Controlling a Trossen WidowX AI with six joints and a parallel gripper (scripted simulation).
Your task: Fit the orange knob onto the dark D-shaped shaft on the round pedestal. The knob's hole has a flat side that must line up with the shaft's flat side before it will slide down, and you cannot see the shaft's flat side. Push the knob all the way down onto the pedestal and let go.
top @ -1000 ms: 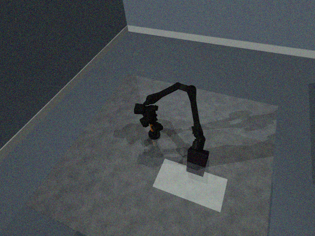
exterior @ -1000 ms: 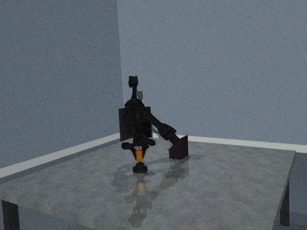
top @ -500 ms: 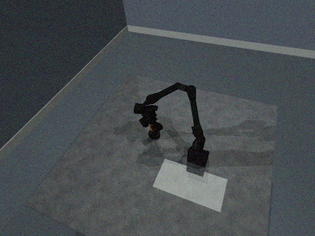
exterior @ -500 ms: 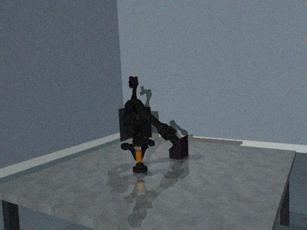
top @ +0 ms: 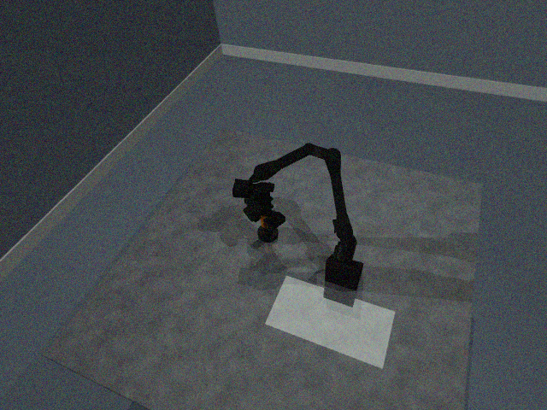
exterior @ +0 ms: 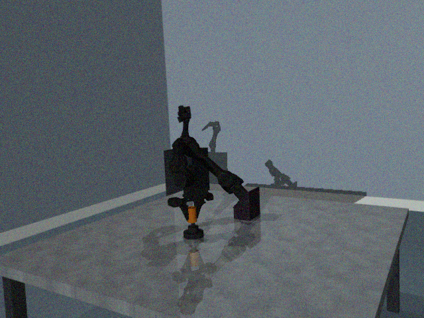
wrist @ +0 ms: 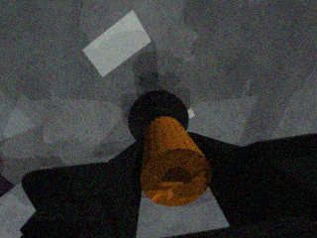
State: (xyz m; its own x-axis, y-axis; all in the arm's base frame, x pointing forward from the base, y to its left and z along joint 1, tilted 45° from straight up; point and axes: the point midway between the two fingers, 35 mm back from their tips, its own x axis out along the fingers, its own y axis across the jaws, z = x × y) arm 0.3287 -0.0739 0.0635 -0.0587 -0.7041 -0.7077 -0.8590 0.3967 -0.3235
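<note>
The orange knob is 2 cm above my gripper tip. Round my gripper tip: round pedestal 4 cm below.
</note>
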